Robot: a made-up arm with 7 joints.
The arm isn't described. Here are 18 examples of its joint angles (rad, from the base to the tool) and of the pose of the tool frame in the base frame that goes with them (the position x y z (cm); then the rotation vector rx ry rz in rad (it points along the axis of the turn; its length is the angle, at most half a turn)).
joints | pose
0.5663 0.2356 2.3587 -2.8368 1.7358 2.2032 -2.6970 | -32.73 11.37 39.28 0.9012 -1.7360 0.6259
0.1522 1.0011 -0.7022 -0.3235 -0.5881 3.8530 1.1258 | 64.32 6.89 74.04 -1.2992 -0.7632 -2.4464
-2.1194 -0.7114 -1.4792 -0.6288 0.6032 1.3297 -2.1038 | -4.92 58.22 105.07 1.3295 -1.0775 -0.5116
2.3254 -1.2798 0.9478 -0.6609 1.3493 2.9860 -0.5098 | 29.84 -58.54 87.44 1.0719 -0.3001 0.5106
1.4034 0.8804 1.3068 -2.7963 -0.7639 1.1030 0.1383 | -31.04 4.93 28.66 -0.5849 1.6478 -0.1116
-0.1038 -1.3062 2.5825 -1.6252 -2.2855 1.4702 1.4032 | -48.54 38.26 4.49 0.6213 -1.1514 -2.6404
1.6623 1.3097 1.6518 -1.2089 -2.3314 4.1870 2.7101 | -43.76 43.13 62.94 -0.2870 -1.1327 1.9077
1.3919 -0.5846 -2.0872 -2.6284 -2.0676 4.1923 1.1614 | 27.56 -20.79 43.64 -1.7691 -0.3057 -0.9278
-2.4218 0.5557 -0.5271 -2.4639 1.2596 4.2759 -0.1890 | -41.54 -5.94 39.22 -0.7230 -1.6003 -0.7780
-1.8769 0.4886 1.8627 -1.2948 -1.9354 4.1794 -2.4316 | 33.52 -20.15 94.62 -1.0852 0.6551 -0.1753
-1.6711 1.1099 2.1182 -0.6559 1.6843 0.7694 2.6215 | 18.48 -60.42 97.61 -1.6626 0.0471 1.3160
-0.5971 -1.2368 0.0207 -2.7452 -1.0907 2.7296 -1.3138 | 16.91 -1.70 80.66 1.2540 1.1407 -0.1890
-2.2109 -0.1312 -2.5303 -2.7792 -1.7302 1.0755 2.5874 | 4.48 36.16 31.38 1.5527 0.1923 2.4498
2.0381 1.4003 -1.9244 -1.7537 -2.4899 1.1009 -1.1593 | 36.06 54.05 73.04 -0.0605 -1.0485 -0.8030
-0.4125 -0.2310 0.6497 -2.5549 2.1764 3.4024 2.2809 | 34.71 2.20 55.17 1.3119 2.0649 0.2489
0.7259 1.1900 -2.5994 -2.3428 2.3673 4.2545 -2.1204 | 12.72 -12.27 81.51 0.1830 -1.6499 -0.0560
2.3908 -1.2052 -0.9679 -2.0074 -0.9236 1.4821 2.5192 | 38.86 31.37 82.00 -2.5414 1.4446 0.1874
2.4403 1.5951 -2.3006 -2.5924 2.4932 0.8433 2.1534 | 23.40 29.72 72.66 -1.6092 1.4253 1.5160
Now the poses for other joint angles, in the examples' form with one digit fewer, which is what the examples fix.
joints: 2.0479 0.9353 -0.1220 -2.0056 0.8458 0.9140 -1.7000
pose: -19.7 44.2 8.9 -0.113 -1.446 2.196
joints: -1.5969 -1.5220 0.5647 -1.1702 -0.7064 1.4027 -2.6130
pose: 29.5 56.6 92.6 1.213 0.459 -1.629
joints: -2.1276 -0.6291 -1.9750 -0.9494 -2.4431 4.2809 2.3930
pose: -5.1 53.4 83.1 -0.502 -1.616 0.217
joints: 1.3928 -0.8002 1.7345 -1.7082 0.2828 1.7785 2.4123
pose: -65.8 -22.1 62.8 -2.510 -0.886 -0.309
